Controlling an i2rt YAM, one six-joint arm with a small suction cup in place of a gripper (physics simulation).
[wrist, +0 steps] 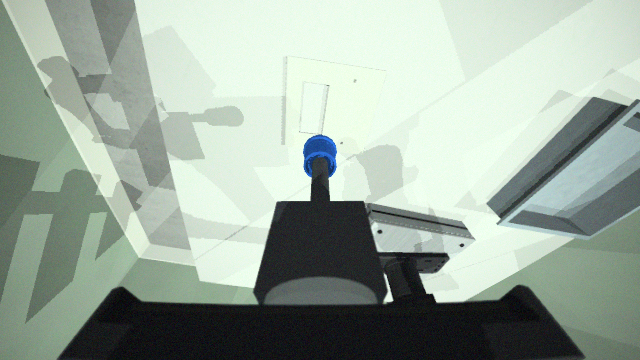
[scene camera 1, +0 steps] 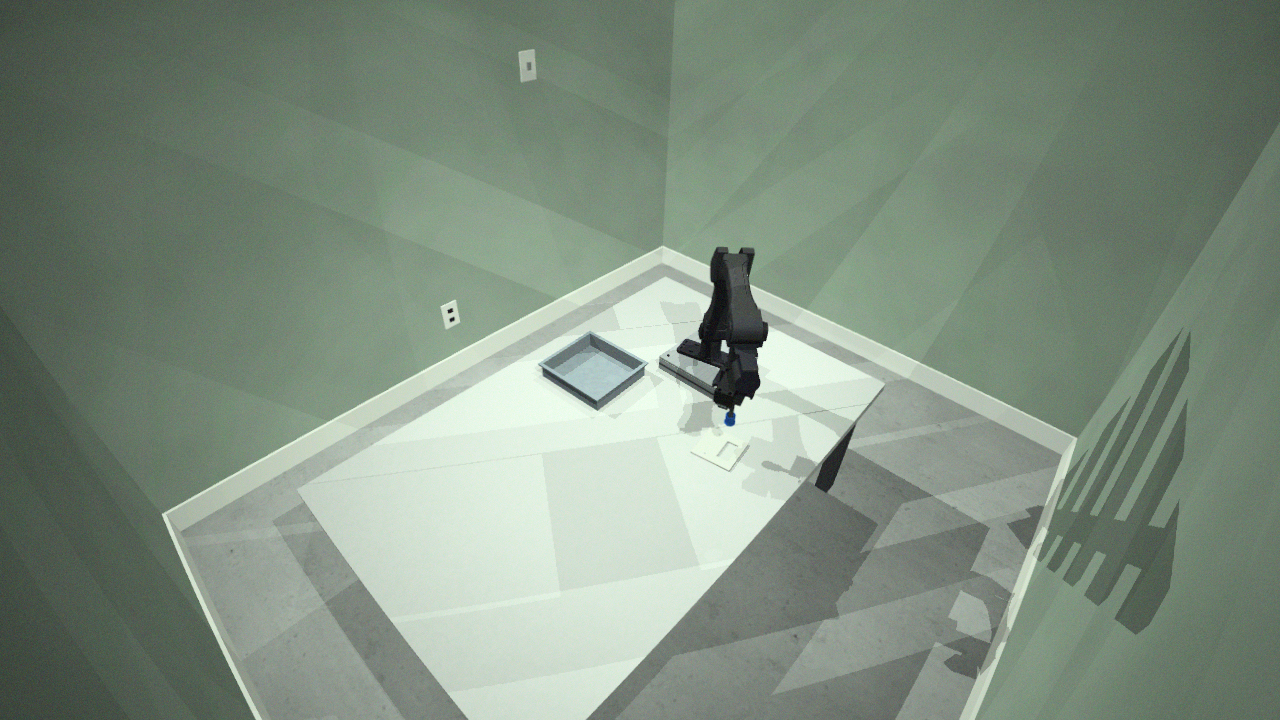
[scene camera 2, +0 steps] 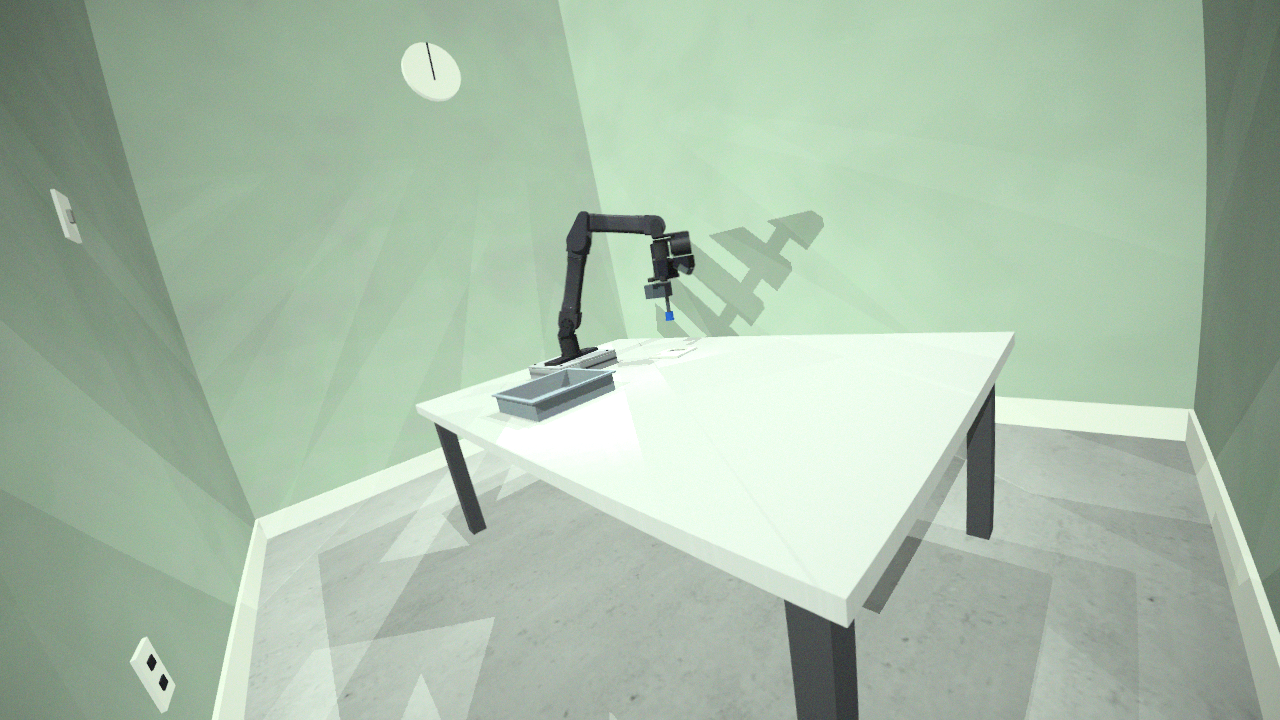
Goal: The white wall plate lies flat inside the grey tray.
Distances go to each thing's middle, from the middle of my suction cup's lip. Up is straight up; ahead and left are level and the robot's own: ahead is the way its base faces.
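From my suction cup, the white wall plate [wrist: 350, 109] is 1 cm to the right and 12 cm below. The grey tray [scene camera 1: 591, 368] is 47 cm to the right of my suction cup, 7 cm behind it and 10 cm below it.
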